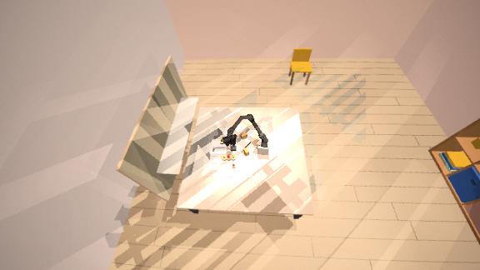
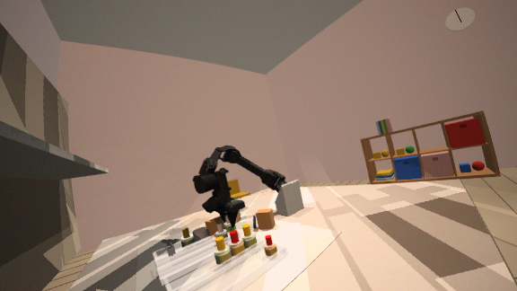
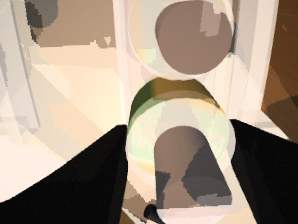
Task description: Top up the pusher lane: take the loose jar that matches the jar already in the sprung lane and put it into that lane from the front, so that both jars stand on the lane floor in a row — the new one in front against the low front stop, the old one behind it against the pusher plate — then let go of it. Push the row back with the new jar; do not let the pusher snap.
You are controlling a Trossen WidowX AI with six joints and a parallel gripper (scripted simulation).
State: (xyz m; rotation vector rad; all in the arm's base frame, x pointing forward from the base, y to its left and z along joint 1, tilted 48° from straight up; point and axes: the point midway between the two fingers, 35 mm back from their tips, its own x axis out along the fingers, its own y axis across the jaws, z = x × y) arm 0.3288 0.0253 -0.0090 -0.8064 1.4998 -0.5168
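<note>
Right now my gripper tip is 14 cm past the dark stick, 6 cm to the left of it and 4 cm above it. Also, from my gripper tip: clear rack 15 cm ahead, 5 cm to the left, 3 cm below.
</note>
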